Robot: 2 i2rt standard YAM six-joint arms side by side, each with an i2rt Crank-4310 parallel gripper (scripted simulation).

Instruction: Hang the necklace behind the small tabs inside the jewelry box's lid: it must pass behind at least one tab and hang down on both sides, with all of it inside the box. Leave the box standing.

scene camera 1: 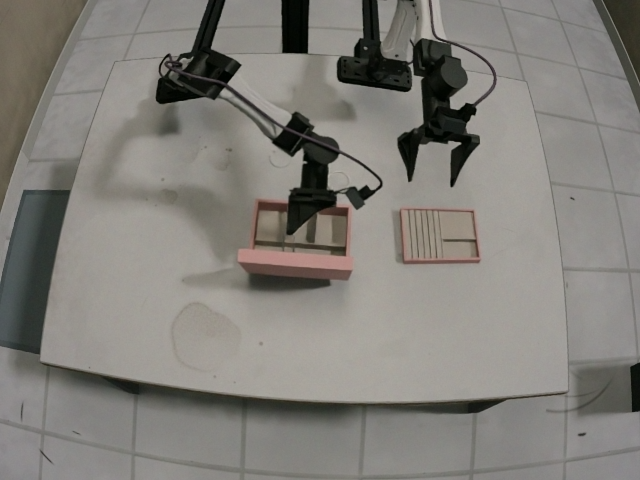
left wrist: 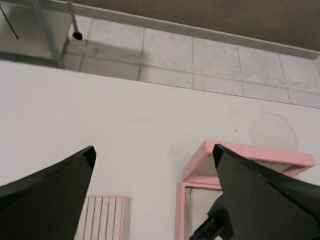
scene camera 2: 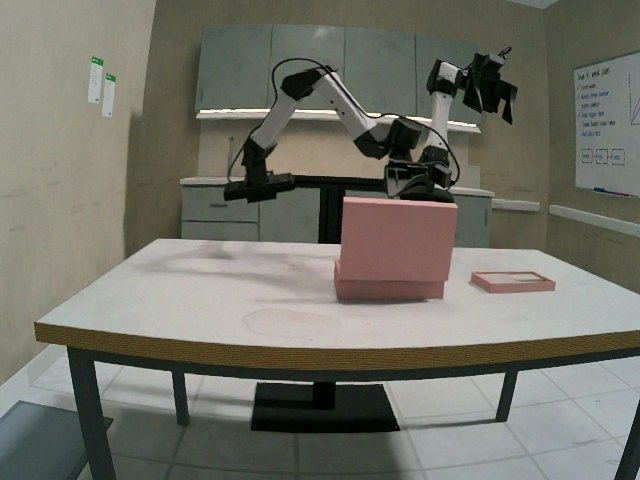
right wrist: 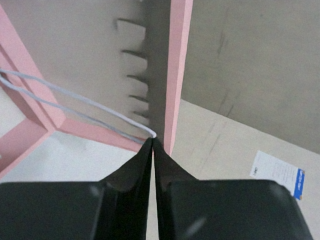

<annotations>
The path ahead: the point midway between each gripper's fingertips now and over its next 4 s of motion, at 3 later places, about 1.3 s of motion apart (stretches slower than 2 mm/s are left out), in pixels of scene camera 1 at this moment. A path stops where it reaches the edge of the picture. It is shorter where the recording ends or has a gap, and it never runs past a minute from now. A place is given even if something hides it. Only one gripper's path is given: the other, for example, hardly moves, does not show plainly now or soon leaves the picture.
My right gripper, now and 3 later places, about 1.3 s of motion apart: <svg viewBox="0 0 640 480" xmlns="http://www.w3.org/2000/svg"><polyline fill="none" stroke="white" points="289,235 288,247 288,261 289,248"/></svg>
</annotations>
